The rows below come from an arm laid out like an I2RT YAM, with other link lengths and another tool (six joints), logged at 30 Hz.
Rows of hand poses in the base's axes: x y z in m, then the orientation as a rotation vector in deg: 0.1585 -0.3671 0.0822 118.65 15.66 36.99; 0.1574 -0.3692 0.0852 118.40 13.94 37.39; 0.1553 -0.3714 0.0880 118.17 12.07 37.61; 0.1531 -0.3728 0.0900 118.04 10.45 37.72; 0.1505 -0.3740 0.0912 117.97 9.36 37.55; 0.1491 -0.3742 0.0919 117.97 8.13 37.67; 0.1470 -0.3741 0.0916 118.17 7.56 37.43; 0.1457 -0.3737 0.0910 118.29 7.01 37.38; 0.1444 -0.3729 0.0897 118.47 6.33 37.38; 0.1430 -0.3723 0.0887 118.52 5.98 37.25; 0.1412 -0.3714 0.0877 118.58 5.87 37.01; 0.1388 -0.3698 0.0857 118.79 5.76 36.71; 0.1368 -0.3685 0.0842 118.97 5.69 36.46; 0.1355 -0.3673 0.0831 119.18 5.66 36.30; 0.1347 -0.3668 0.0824 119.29 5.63 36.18
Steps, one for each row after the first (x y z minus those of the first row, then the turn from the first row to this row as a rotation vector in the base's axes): -0.0011 -0.0021 0.0030 0.12 -1.00 -1.06; -0.0032 -0.0043 0.0058 0.25 -1.92 -2.31; -0.0054 -0.0057 0.0078 0.42 -2.65 -3.41; -0.0080 -0.0069 0.0090 0.49 -2.98 -4.26; -0.0094 -0.0071 0.0097 0.73 -3.53 -5.07; -0.0115 -0.0070 0.0094 0.95 -3.53 -5.55; -0.0128 -0.0066 0.0088 1.15 -3.67 -5.94; -0.0141 -0.0058 0.0075 1.44 -3.87 -6.40; -0.0155 -0.0052 0.0065 1.52 -3.90 -6.69; -0.0173 -0.0043 0.0055 1.53 -3.77 -6.87; -0.0197 -0.0027 0.0035 1.67 -3.55 -7.06; -0.0217 -0.0014 0.0020 1.79 -3.36 -7.19; -0.0230 -0.0002 0.0009 1.95 -3.20 -7.26; -0.0238 0.0003 0.0002 2.02 -3.10 -7.32
